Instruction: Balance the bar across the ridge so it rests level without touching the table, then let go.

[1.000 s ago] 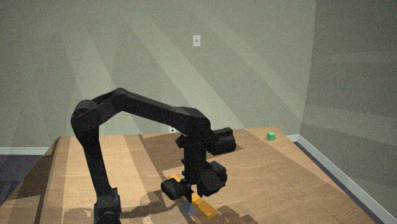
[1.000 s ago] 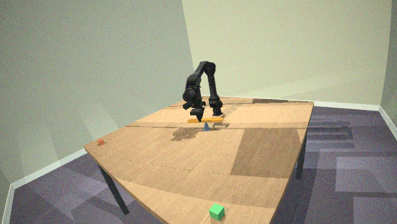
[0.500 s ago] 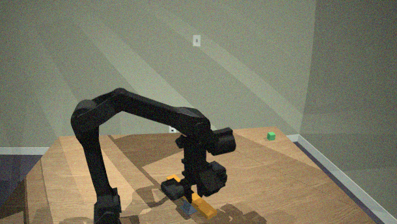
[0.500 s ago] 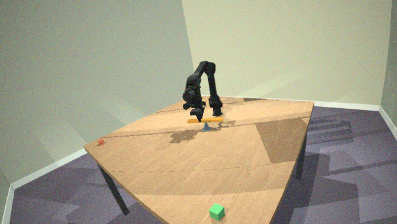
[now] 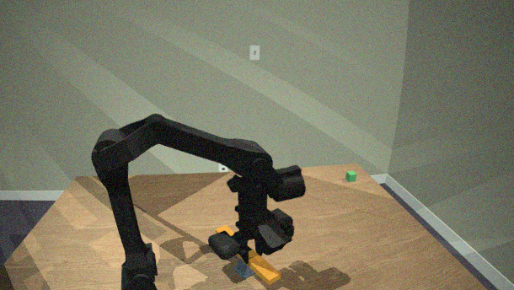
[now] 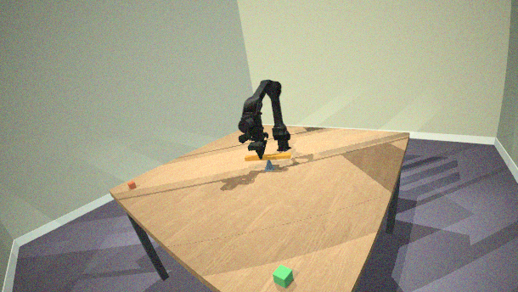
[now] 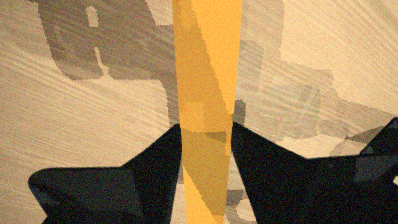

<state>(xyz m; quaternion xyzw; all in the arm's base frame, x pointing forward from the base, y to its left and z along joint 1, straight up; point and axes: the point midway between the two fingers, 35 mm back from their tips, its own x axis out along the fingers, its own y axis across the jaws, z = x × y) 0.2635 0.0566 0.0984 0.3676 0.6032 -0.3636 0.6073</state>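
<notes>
My gripper tip is now 1 cm past the orange bar and 3 cm to the right of it. Round my gripper tip: green cube: 48 cm ahead, 44 cm to the left, 5 cm below; then small red cube: 48 cm ahead, 56 cm to the right, 5 cm below.
</notes>
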